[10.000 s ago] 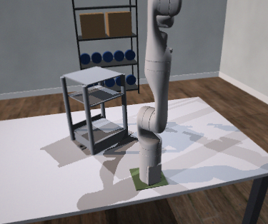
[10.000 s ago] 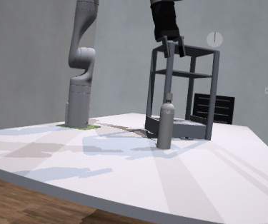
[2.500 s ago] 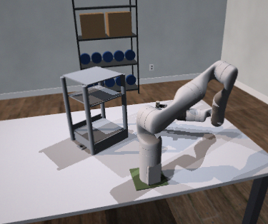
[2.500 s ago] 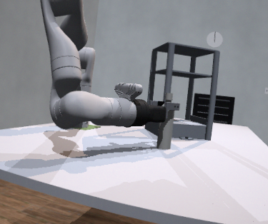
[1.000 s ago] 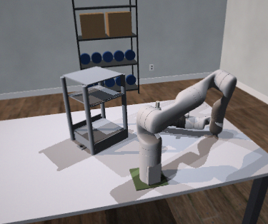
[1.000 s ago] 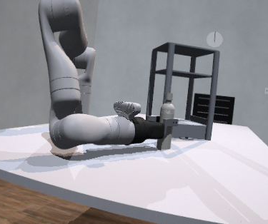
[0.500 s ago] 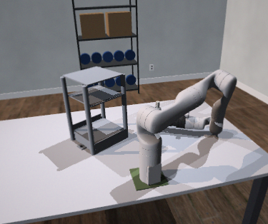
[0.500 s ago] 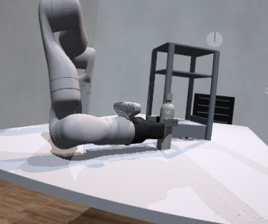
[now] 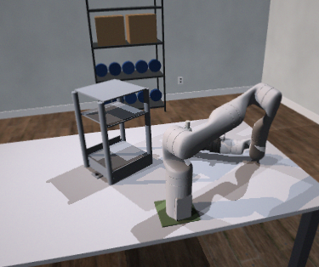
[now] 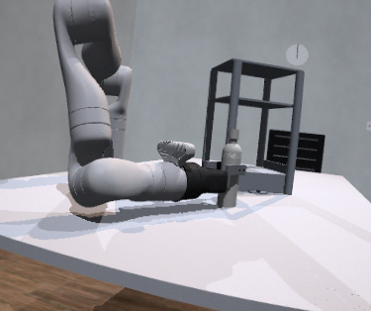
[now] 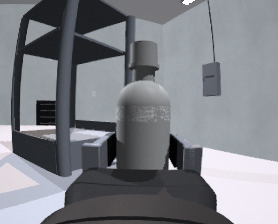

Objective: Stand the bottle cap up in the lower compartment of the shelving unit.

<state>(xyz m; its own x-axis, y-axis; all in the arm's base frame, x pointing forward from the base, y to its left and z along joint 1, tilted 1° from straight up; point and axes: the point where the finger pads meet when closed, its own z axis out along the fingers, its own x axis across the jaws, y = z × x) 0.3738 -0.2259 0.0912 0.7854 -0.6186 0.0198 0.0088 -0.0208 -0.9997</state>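
The grey bottle lies 30 mm above my hand. From my hand the other things lie so: shelving unit 350 mm to the left, 100 mm above, 40 mm ahead.
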